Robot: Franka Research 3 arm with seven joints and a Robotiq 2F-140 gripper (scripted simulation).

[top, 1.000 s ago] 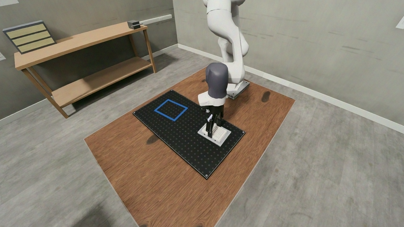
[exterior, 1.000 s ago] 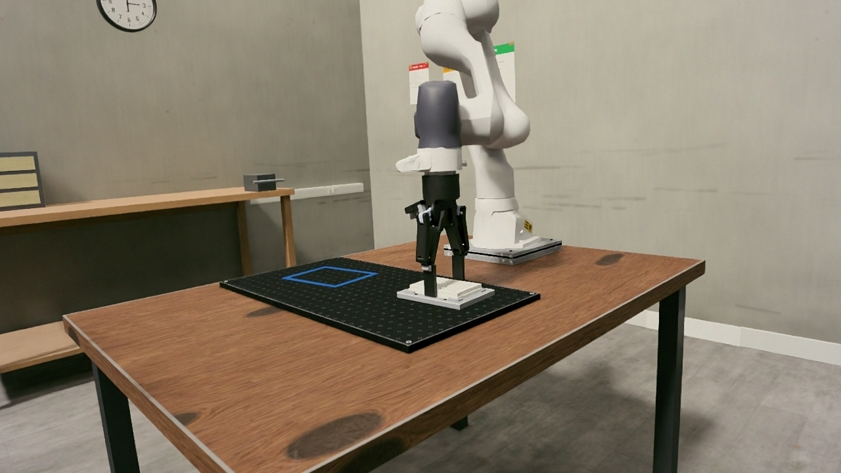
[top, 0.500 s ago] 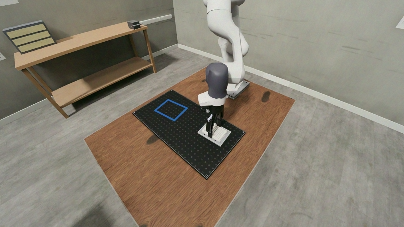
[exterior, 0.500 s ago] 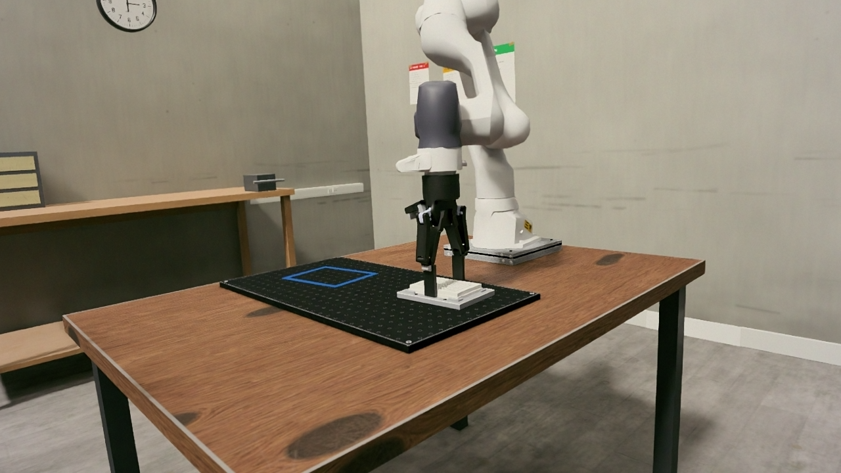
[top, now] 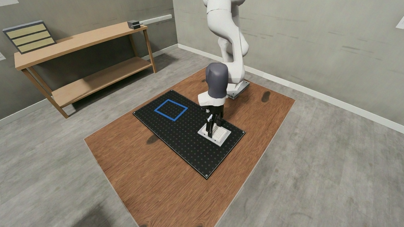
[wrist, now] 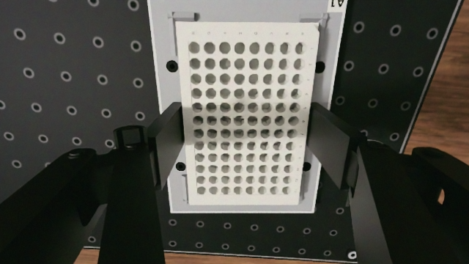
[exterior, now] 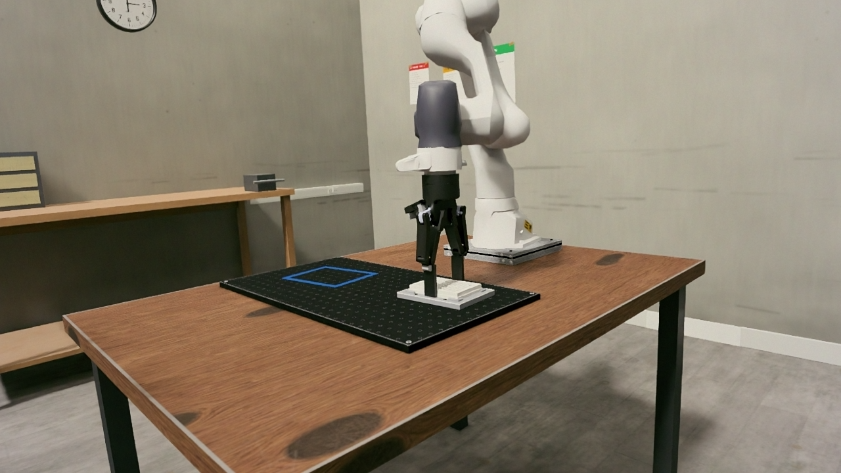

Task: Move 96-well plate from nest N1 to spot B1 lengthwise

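The grey plate nest lies 3 cm below my hand. From my hand the other things lie so: white 96-well plate 2 cm below.
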